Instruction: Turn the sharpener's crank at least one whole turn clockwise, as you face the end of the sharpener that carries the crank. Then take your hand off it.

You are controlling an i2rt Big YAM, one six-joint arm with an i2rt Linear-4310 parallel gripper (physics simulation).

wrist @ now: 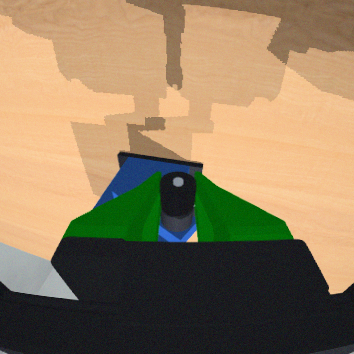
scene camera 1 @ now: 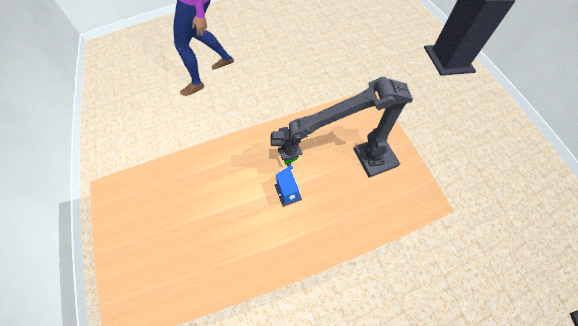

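Seen in the pictures: gripper, between the fingertips: (wrist: pixel 177 179) (scene camera 1: pixel 287 163); arm's base, origin of its link: (scene camera 1: pixel 374 155).
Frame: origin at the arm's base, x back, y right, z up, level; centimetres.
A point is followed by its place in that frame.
Observation:
The blue sharpener (scene camera 1: pixel 287 183) @(x -48.0, y -11.4, z 9.0 cm) (wrist: pixel 131 175) @(x -50.9, y -5.5, z 0.2 cm) stands on the wooden table, on a dark base, with a small white spot on its near end in the scene view. A blue crank arm (scene camera 1: pixel 290 168) @(x -44.7, y -0.1, z 6.9 cm) shows at its far end, toward my gripper. My gripper (scene camera 1: pixel 289 164) @(x -46.1, y 0.6, z 5.3 cm) (wrist: pixel 177 179) @(x -46.1, y 0.6, z 5.3 cm) points down at that end, its green fingers shut on the black crank knob (wrist: pixel 178 195) @(x -45.8, y 1.4, z 7.5 cm), which has a grey dot on its tip. In the wrist view the fingers and the black gripper body hide much of the sharpener. The knob is too small to make out well in the scene view.
The wooden table (scene camera 1: pixel 200 240) @(x -93.2, y -28.6, z -3.8 cm) carries the arm's base (scene camera 1: pixel 377 161) @(x -0.1, y -4.5, z 1.7 cm) to the right of the sharpener. The arm reaches over the table from there. A person (scene camera 1: pixel 187 47) stands on the floor beyond the table, and a dark pillar (scene camera 1: pixel 462 40) stands at the back right.

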